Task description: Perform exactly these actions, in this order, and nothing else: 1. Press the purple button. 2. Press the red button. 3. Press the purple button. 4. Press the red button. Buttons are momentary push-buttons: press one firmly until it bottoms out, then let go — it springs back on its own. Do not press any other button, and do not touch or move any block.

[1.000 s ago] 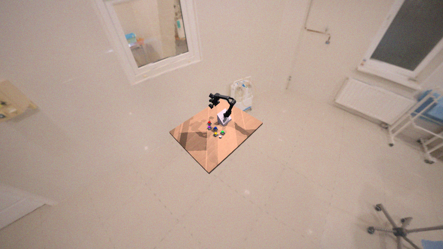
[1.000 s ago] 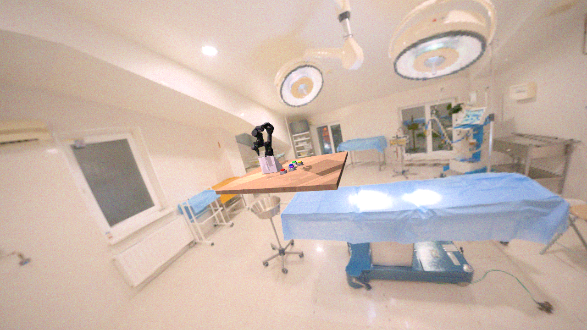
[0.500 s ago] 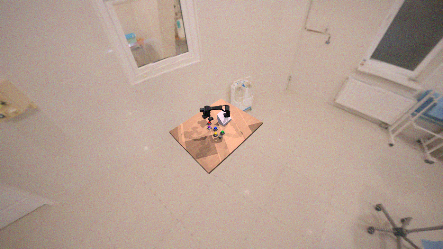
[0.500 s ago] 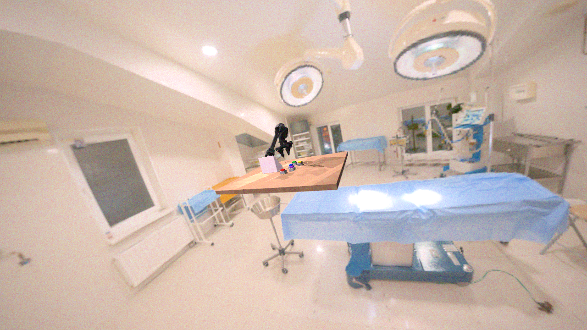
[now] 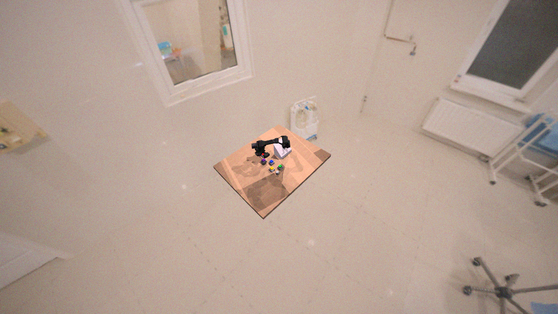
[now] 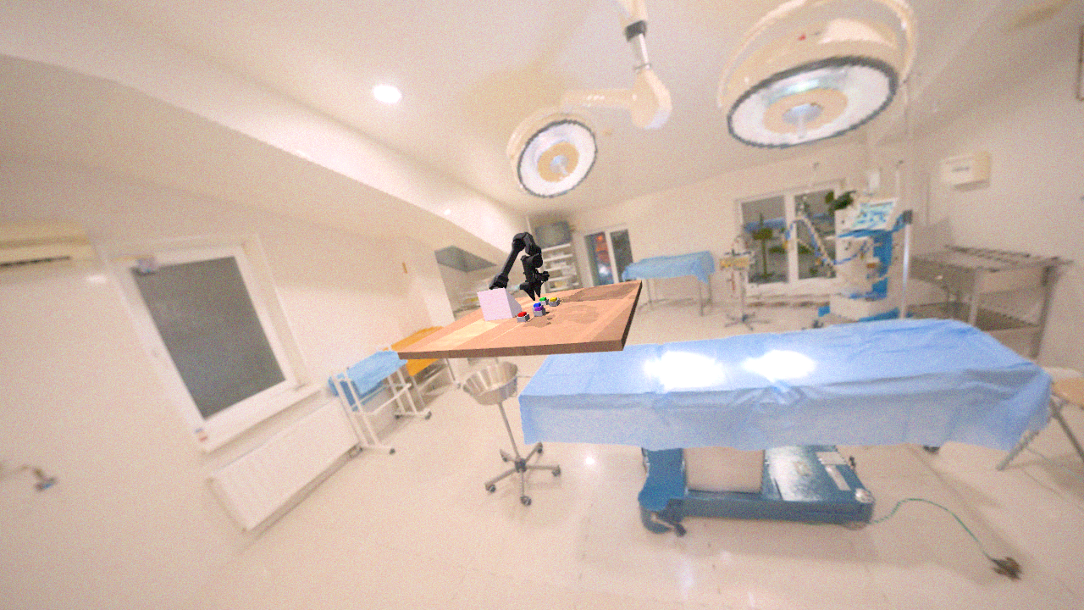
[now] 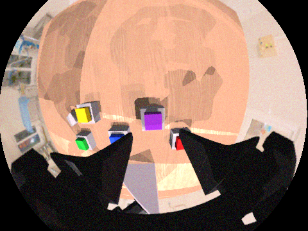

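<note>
Right now my gripper tip is 5 cm above the purple button. Also, from my gripper tip: blue button 8 cm to the left, 6 cm behind, 5 cm below; then yellow button 16 cm to the left, 5 cm below; then red button 8 cm to the right, 6 cm behind, 5 cm below.
</note>
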